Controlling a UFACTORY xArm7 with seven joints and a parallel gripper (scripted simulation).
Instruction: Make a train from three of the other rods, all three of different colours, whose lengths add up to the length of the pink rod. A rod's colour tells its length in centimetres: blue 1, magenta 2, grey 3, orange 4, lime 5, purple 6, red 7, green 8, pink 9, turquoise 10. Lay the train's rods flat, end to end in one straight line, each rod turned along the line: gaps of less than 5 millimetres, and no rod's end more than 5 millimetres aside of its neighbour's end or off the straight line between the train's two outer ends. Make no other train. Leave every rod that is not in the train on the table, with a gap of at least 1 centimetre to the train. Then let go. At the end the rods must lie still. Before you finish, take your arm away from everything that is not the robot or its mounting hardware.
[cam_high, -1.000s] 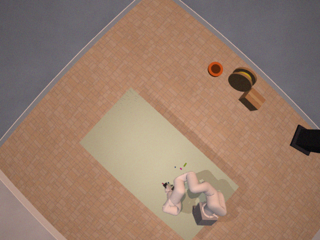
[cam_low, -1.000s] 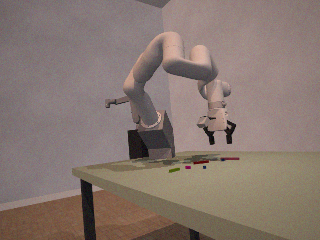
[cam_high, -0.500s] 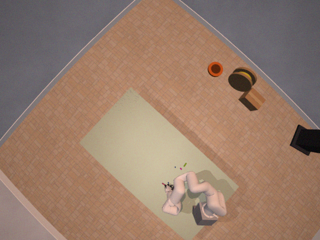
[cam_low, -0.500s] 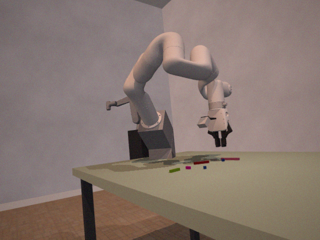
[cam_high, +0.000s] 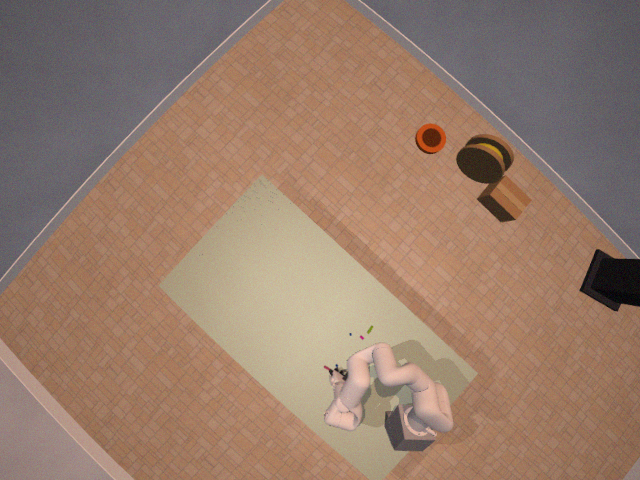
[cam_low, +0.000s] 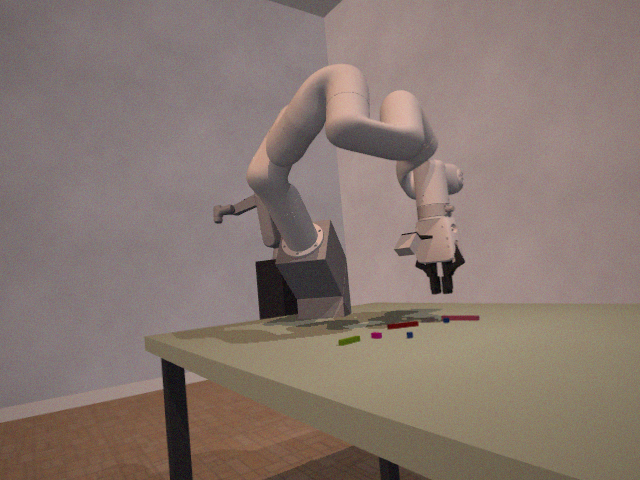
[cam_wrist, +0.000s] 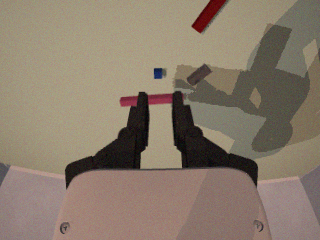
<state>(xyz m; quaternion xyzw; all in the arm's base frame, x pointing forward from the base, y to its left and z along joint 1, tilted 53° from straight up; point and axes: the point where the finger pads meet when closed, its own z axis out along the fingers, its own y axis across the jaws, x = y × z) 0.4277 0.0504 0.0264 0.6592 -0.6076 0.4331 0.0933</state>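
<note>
Right now my hand is 80 mm above the pink rod, 40 mm to the right of it and 20 mm short of it. From my hand the other things lie so: grey rod (80 mm below, 50 mm behind, 10 mm to the left); then red rod (80 mm below, 70 mm to the right, 70 mm behind); then magenta rod (210 mm to the right, 80 mm below, 50 mm behind).
</note>
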